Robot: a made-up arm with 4 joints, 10 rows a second.
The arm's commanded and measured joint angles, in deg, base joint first. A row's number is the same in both.
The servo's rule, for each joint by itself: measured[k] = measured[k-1] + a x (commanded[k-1-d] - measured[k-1]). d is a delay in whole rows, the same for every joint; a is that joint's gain. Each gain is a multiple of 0.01, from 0.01 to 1. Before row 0 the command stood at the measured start. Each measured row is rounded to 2 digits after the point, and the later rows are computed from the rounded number. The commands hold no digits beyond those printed.
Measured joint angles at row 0:
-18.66 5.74 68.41 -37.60
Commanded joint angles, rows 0 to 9:
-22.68 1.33 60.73 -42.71
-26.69 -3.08 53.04 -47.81
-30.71 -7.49 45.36 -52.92
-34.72 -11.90 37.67 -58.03
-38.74 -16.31 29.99 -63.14
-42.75 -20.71 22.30 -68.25
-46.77 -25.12 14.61 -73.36
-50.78 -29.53 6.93 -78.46
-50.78 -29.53 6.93 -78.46
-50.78 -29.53 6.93 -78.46
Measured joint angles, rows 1 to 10:
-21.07 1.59 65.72 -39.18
-24.44 -2.80 61.28 -41.86
-28.20 -7.21 55.71 -45.29
-32.11 -11.62 49.40 -49.24
-36.09 -16.03 42.61 -53.55
-40.09 -20.43 35.50 -58.11
-44.10 -24.84 28.19 -62.84
-48.11 -29.25 20.75 -67.68
-49.71 -29.51 15.91 -71.02
-50.35 -29.53 12.77 -73.33
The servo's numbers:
d 0
a 0.60 0.94 0.35 0.31

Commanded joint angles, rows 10 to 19:
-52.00 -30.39 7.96 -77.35
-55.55 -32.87 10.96 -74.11
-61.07 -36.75 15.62 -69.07
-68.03 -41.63 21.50 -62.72
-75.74 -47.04 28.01 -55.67
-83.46 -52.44 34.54 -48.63
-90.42 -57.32 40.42 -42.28
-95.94 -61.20 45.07 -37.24
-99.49 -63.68 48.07 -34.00
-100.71 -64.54 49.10 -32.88
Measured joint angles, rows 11 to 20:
-51.34 -30.34 11.09 -74.58
-53.87 -32.72 11.04 -74.43
-58.19 -36.51 12.64 -72.77
-64.09 -41.32 15.74 -69.65
-71.08 -46.70 20.03 -65.32
-78.51 -52.10 25.11 -60.15
-85.66 -57.01 30.47 -54.61
-91.83 -60.95 35.58 -49.23
-96.43 -63.52 39.95 -44.51
-99.00 -64.48 43.15 -40.90

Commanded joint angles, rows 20 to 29:
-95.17 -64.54 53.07 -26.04
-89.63 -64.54 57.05 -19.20
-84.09 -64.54 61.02 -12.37
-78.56 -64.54 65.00 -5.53
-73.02 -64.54 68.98 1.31
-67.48 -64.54 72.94 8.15
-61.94 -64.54 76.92 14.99
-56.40 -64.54 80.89 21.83
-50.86 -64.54 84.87 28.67
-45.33 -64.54 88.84 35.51
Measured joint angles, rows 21 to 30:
-96.70 -64.54 46.62 -36.29
-92.46 -64.54 50.27 -30.99
-87.44 -64.54 54.03 -25.22
-82.11 -64.54 57.87 -19.12
-76.66 -64.54 61.76 -12.79
-71.15 -64.54 65.67 -6.30
-65.62 -64.54 69.61 0.30
-60.09 -64.54 73.56 6.97
-54.55 -64.54 77.52 13.70
-49.02 -64.54 81.48 20.46

